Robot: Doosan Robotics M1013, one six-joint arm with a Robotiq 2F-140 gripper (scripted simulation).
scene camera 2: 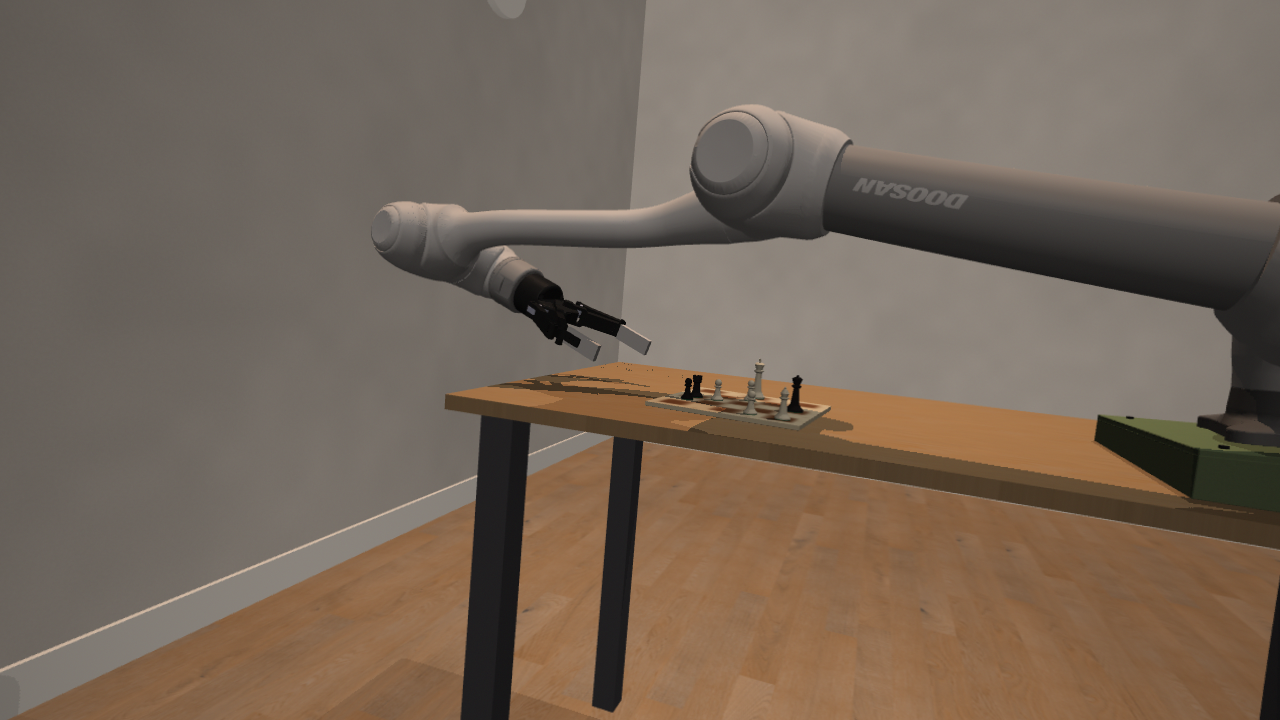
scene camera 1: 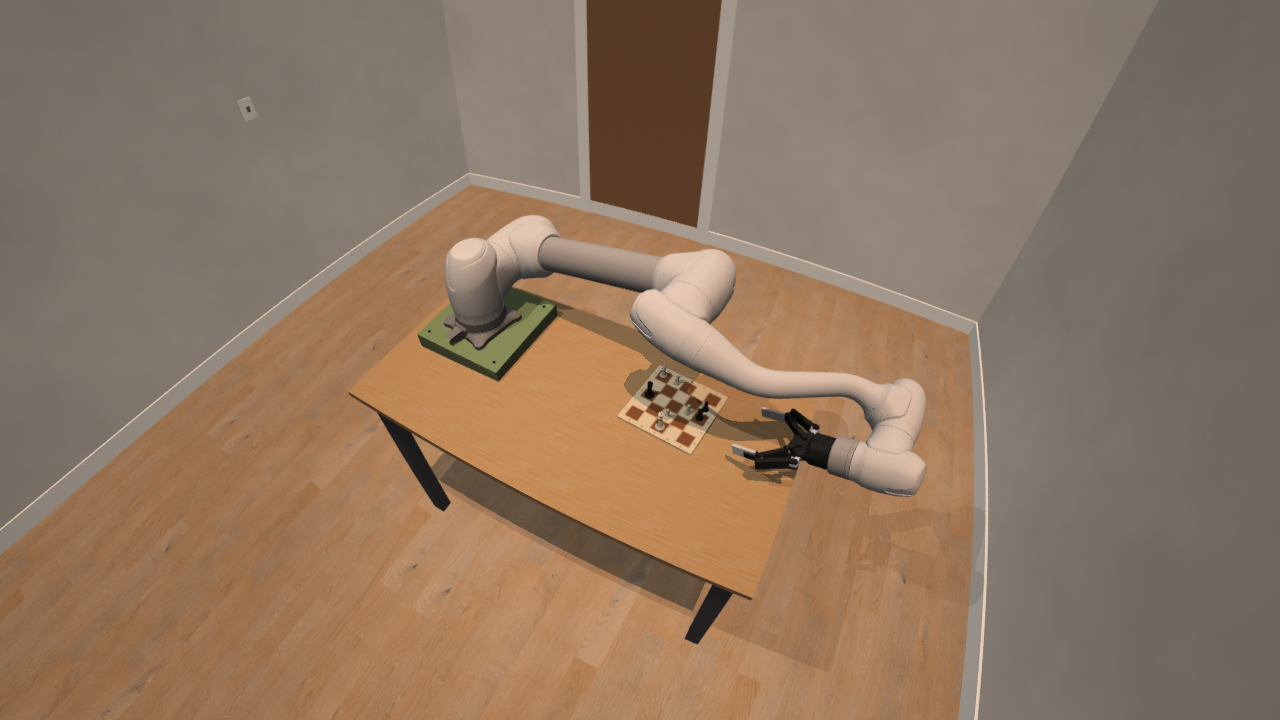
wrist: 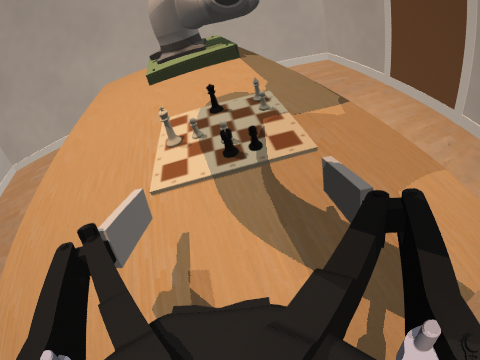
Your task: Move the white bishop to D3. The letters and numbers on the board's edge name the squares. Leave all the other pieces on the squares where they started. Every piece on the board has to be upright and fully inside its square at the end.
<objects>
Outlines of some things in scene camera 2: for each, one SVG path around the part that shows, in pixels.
The gripper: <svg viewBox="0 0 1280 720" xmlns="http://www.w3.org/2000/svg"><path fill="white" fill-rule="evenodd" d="M517 286L513 297L514 307L532 319L546 338L553 340L556 337L555 344L562 345L564 343L592 362L596 361L601 345L574 328L568 327L567 324L571 324L577 327L585 326L615 336L616 339L639 353L647 354L652 341L625 326L625 320L620 320L593 309L580 301L574 304L572 301L564 300L562 289L540 274L534 273L526 276Z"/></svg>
A chessboard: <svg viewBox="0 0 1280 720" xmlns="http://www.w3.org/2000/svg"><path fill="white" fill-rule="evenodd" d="M645 401L647 406L798 431L831 410L831 406L800 402L800 406L804 410L803 413L787 411L787 414L791 417L790 421L776 420L774 416L779 411L781 399L764 396L765 399L756 399L754 402L757 415L747 415L743 413L748 405L748 401L744 400L747 394L720 390L723 401L711 400L711 397L714 395L715 389L700 387L703 398L693 397L693 400L681 399L685 392L683 391Z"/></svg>
</objects>
